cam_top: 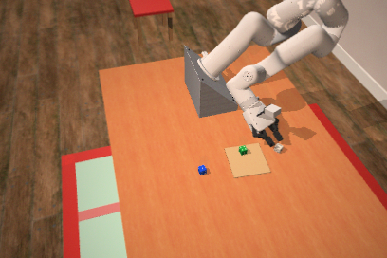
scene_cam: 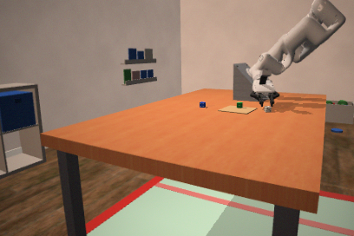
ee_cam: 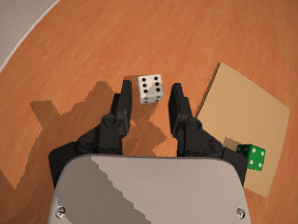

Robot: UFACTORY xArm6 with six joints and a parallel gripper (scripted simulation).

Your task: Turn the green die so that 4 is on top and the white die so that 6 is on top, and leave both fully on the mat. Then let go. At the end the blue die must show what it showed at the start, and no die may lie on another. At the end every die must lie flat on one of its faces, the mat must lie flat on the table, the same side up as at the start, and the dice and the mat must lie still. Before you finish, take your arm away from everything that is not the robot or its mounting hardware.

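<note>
Now: hand 3 cm short of the white die, 1 cm to the right of it and 3 cm above it. Also, from my hand: tan mat 2 cm ahead, 13 cm to the right, 4 cm below; green die 2 cm behind, 13 cm to the right, 2 cm below; blue die 31 cm to the right, 3 cm below.
</note>
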